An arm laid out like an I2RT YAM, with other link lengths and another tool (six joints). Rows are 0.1 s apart.
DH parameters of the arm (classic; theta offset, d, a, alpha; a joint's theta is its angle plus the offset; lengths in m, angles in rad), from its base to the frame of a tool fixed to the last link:
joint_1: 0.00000 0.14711 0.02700 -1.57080
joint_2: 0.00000 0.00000 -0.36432 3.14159
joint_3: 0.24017 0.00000 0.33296 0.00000
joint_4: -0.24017 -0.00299 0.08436 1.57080
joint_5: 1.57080 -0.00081 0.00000 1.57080
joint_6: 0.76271 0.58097 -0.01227 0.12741
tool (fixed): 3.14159 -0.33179 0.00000 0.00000
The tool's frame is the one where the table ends.
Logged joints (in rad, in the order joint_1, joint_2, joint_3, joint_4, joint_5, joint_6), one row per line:
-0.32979 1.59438 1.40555 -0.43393 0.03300 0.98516
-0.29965 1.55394 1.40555 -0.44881 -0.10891 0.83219
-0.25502 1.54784 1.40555 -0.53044 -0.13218 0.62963
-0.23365 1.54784 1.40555 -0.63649 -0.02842 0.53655
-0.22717 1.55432 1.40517 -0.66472 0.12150 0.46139
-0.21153 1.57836 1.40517 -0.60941 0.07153 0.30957
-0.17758 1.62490 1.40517 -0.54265 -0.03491 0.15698
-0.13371 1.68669 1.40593 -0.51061 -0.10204 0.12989
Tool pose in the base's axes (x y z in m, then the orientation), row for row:
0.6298 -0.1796 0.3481 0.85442 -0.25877 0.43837 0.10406
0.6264 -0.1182 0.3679 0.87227 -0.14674 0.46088 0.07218
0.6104 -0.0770 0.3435 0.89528 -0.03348 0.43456 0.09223
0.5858 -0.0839 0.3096 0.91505 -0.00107 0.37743 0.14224
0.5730 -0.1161 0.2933 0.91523 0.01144 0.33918 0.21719
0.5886 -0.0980 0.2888 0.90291 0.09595 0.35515 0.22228
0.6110 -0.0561 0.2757 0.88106 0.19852 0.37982 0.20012
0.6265 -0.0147 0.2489 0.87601 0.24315 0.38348 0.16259
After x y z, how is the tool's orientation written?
As a quaternion, x y z w.
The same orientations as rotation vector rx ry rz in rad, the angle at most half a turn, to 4 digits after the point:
2.5198 -0.7631 1.2928
2.6211 -0.4409 1.3849
2.6586 -0.0994 1.2904
2.6404 -0.0031 1.0891
2.5351 0.0317 0.9395
2.4942 0.2651 0.9811
2.4627 0.5549 1.0617
2.4992 0.6937 1.0940

